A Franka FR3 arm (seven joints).
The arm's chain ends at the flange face. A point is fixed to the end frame.
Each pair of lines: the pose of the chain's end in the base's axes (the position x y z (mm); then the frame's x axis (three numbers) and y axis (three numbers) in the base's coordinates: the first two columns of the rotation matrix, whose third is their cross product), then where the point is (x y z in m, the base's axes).
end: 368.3, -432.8, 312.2, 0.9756, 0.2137, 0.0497, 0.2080, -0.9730, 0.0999
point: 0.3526 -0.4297 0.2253
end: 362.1, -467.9, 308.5, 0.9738, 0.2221, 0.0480, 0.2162, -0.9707, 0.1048
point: 0.3463 -0.4654 0.2216
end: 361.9, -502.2, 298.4, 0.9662, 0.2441, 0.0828, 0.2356, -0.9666, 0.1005
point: 0.3489 -0.4989 0.2110
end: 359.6, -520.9, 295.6, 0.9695, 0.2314, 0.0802, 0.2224, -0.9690, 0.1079
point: 0.3466 -0.5181 0.2082
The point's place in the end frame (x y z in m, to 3 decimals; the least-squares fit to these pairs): -0.019 -0.015 0.085
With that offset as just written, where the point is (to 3 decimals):
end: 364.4, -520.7, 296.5, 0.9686, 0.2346, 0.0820, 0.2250, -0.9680, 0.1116
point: 0.352 -0.518 0.209
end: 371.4, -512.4, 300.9, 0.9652, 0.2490, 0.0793, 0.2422, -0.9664, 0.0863
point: 0.358 -0.508 0.214
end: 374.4, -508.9, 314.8, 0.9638, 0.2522, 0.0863, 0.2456, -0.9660, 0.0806
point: 0.361 -0.504 0.228
